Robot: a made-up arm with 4 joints. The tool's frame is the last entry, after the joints.
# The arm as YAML. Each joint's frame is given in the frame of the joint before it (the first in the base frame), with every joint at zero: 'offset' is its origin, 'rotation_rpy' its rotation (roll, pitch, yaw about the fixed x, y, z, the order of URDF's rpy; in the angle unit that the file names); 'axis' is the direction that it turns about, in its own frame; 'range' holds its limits. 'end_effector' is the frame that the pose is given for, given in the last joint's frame.
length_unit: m
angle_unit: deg
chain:
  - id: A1
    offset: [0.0, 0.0, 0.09]
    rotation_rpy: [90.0, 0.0, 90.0]
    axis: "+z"
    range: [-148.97, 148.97]
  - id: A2
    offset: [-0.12, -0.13, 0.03]
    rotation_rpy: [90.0, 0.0, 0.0]
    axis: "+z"
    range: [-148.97, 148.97]
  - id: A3
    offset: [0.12, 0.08, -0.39]
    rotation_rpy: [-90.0, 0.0, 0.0]
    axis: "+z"
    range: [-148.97, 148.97]
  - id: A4
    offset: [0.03, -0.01, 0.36]
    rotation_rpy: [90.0, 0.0, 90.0]
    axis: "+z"
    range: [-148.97, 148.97]
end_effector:
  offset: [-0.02, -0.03, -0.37]
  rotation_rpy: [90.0, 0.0, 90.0]
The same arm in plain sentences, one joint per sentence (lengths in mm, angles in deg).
The arm has four revolute joints in a row. What follows holds with every joint at zero, and every direction is one of the base frame's. The first joint sits 90 mm along +z from the base frame's origin and turns about +x, from -148.97 to 148.97 deg. The second joint sits 30 mm along +x and 120 mm along -y and 130 mm along -z from the first joint and turns about -z, from -148.97 to 148.97 deg. The third joint sits 80 mm along +x and 120 mm along +y and 390 mm along +z from the second joint and turns about +x, from -148.97 to 148.97 deg. The fourth joint sits 360 mm along +x and 30 mm along +y and 10 mm along -z from the third joint and turns about +y, from -148.97 to 148.97 deg. The tool frame, which is the frame that the pose is given for, sits 30 mm along -x and 370 mm along -y and 20 mm along -z from the fourth joint; its axes are parallel to the base frame's.
